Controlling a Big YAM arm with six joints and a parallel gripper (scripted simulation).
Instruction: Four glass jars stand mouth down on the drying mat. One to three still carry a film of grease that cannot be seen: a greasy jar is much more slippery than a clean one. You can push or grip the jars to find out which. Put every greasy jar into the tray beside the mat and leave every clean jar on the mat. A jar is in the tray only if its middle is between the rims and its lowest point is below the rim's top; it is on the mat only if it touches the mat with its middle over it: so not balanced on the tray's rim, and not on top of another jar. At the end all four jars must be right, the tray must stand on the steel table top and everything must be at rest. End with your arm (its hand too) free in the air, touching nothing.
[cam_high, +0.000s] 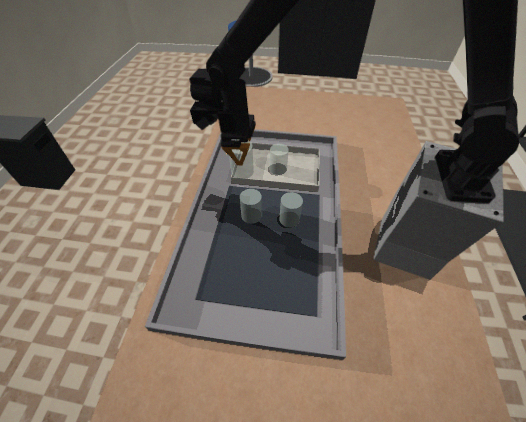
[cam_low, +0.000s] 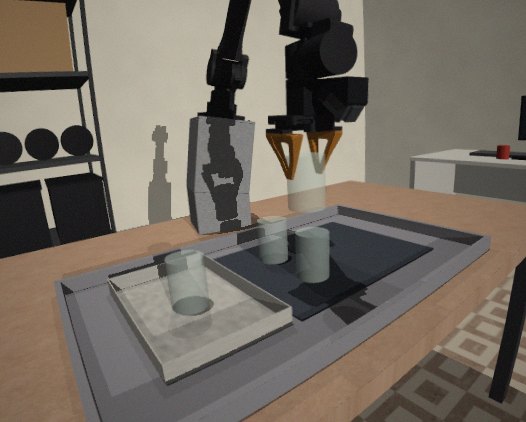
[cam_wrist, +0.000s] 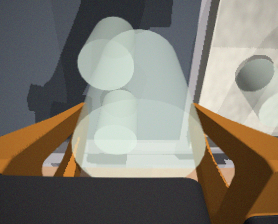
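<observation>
Right now my hand is 200 mm above the pale tray, 190 mm to the left of it and 90 mm past it. The rest, counted from my hand: dark drying mat (210 mm below, 130 mm to the left, 80 mm behind); then rimmed steel table top (210 mm below, 70 mm behind, 20 mm to the left).
</observation>
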